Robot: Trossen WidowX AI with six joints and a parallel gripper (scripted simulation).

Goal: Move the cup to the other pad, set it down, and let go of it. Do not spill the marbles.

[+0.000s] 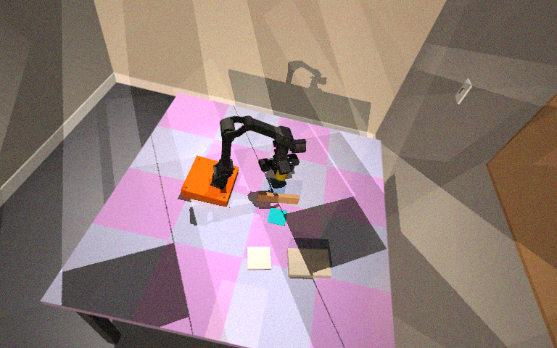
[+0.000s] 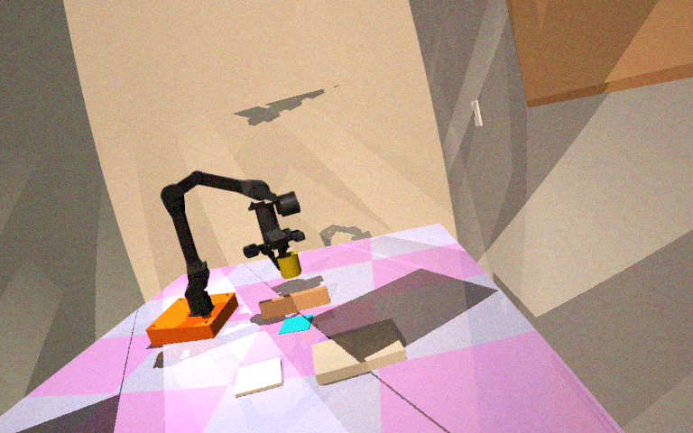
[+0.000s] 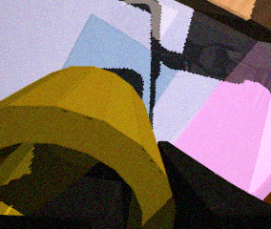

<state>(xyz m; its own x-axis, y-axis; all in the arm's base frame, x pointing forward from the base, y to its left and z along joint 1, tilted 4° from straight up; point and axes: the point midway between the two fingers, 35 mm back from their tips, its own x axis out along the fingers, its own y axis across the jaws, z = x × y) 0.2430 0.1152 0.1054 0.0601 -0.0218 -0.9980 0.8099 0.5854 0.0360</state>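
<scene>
Now: the teal pad 70 mm ahead of my gripper tip, 160 mm to the right of it and 120 mm below it. Round my gripper tip: yellow cup (20 mm ahead, 20 mm to the left); then wooden bar (40 mm ahead, 80 mm to the right, 90 mm below); then pale blue pad (20 mm ahead, 10 mm to the left, 120 mm below).
</scene>
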